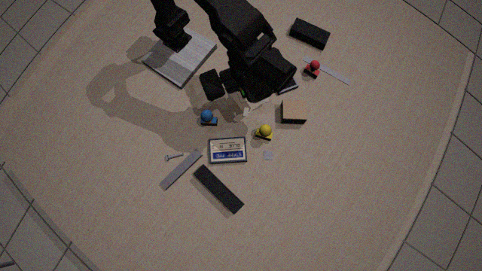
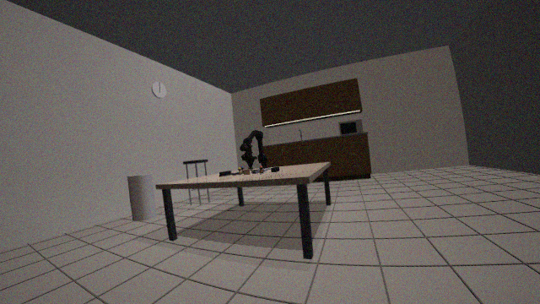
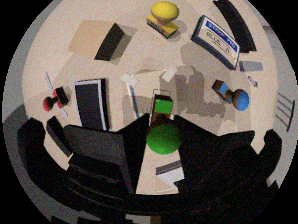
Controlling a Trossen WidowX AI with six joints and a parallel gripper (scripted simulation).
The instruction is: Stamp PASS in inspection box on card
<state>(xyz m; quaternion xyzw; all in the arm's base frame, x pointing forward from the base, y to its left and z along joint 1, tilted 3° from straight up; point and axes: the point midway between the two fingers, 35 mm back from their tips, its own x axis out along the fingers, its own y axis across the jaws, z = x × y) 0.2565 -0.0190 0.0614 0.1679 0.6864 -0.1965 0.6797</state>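
Now: gripper tip 5 cm above the white lined card and 1 cm to the right of it. From my gripper tip the other things lie so: green-knobbed stamp right at my gripper tip; then blue stamp 11 cm to the right, 3 cm below, 3 cm behind; then yellow stamp 10 cm ahead, 6 cm to the right, 3 cm below.
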